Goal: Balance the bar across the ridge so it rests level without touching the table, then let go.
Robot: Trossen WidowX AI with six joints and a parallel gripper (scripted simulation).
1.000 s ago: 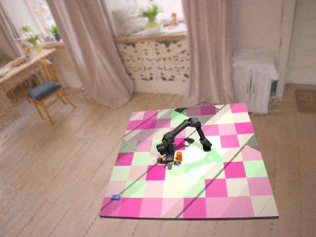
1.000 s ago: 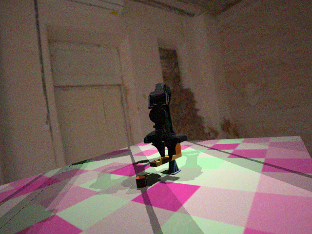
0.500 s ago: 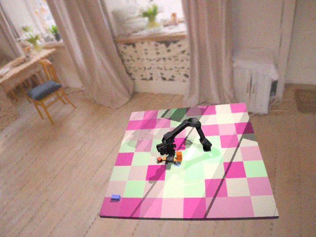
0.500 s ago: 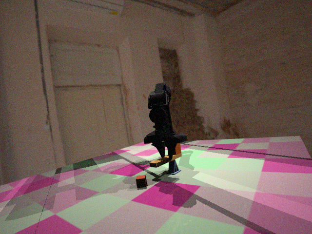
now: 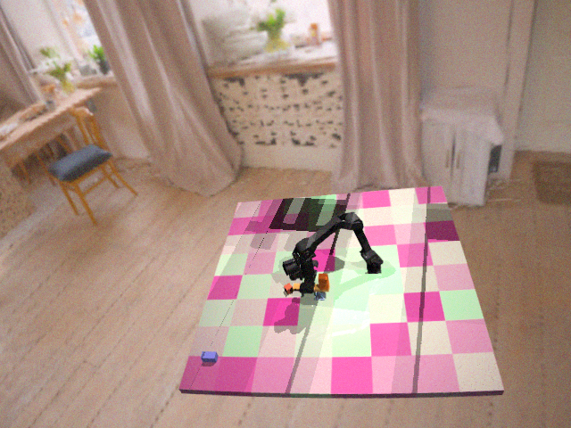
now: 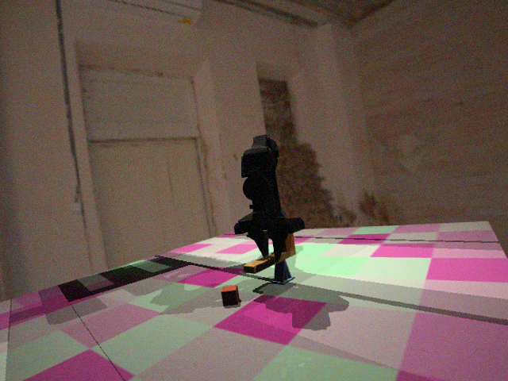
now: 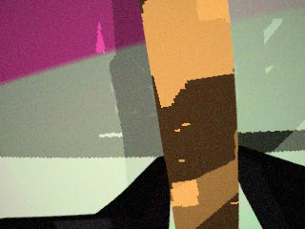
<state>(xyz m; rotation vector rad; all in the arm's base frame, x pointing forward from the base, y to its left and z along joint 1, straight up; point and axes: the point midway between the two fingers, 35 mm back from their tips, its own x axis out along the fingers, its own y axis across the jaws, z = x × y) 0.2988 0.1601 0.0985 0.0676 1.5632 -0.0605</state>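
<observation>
Now: the small cube 120 mm ahead of my gripper tip, 50 mm below it and 40 mm to the right of it. From my gripper tip the other things lie so: blue block: 440 mm ahead, 340 mm to the left, 50 mm below.
</observation>
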